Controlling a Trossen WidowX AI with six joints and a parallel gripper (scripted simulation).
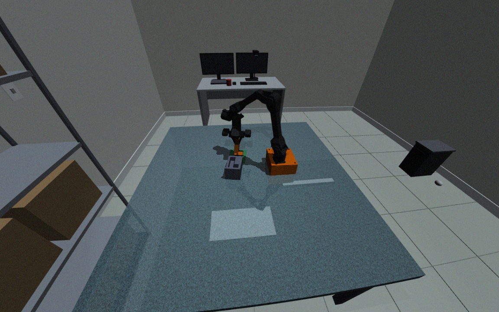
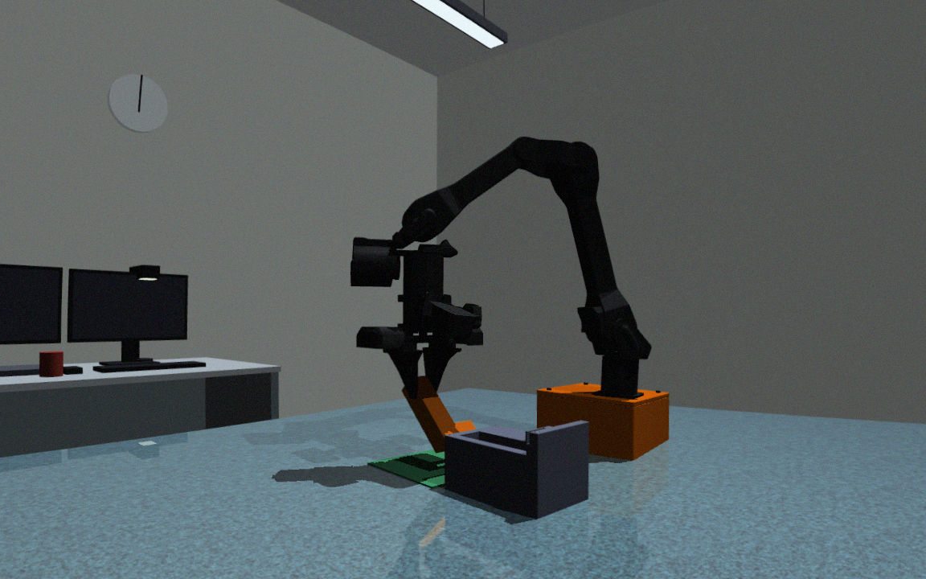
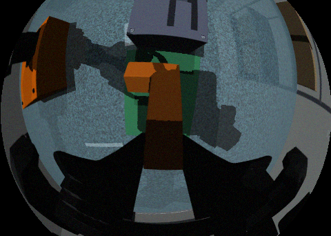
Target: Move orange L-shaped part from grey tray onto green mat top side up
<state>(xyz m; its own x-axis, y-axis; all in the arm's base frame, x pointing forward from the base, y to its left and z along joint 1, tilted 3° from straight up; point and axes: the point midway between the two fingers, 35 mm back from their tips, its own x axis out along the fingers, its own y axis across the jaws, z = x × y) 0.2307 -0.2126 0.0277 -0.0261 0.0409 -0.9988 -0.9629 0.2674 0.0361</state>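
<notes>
Right now my gripper tip is 10 mm past the orange L-shaped part, 30 mm to the right of it and 30 mm above it. Round my gripper tip: green mat (20 mm to the left, 110 mm below).
</notes>
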